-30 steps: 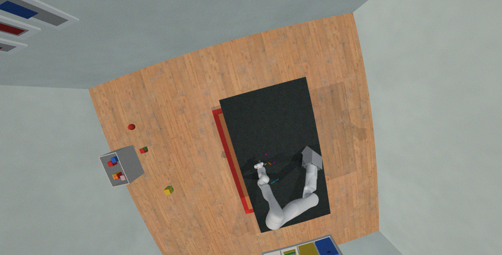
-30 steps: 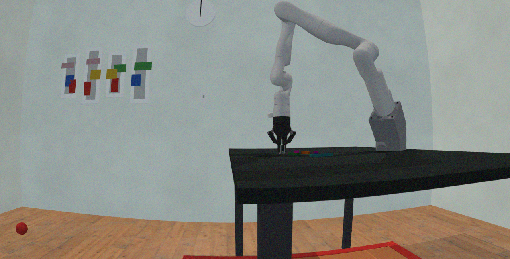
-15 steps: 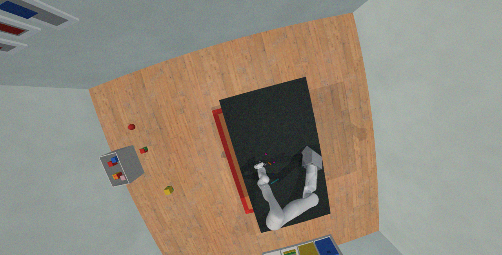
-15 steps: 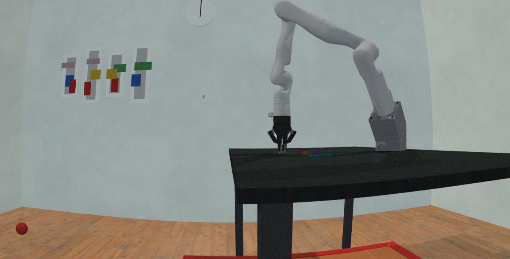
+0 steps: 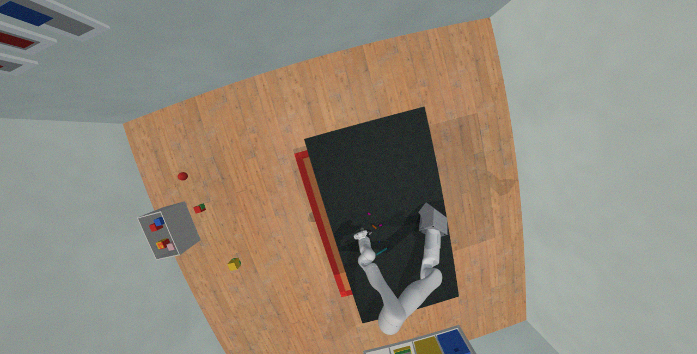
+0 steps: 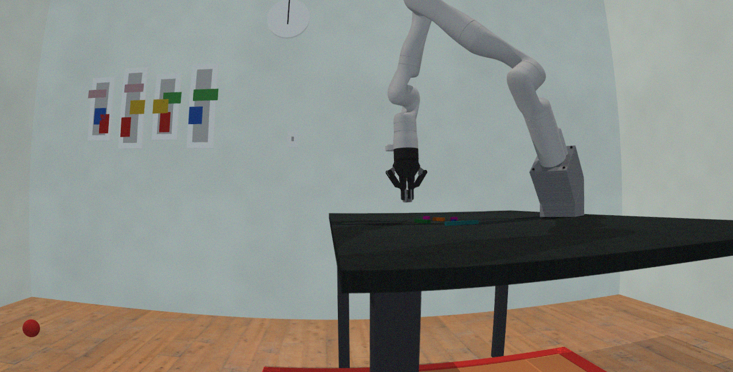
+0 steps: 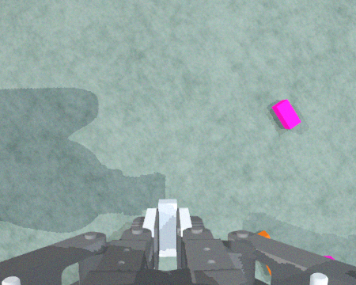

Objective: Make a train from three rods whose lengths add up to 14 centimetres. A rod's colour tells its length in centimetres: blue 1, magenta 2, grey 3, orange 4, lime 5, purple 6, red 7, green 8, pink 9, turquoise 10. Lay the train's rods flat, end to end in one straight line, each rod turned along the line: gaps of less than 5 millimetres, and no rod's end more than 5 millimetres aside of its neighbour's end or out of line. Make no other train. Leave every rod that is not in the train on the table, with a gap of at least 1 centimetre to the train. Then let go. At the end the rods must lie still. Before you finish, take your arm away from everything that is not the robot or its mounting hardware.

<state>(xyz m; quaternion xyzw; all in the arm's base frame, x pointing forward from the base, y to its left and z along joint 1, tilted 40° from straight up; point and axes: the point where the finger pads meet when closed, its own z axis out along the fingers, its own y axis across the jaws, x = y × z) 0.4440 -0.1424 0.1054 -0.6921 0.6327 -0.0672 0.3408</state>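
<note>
The small blue rod is 170 mm to the left of my hand, 100 mm behind it and 70 mm below it. From my hand the other things lie so: green rod: 120 mm to the left, 70 mm below, 20 mm behind; grey rod: 10 mm below; orange rod: 90 mm behind, 70 mm below, 30 mm to the left.
</note>
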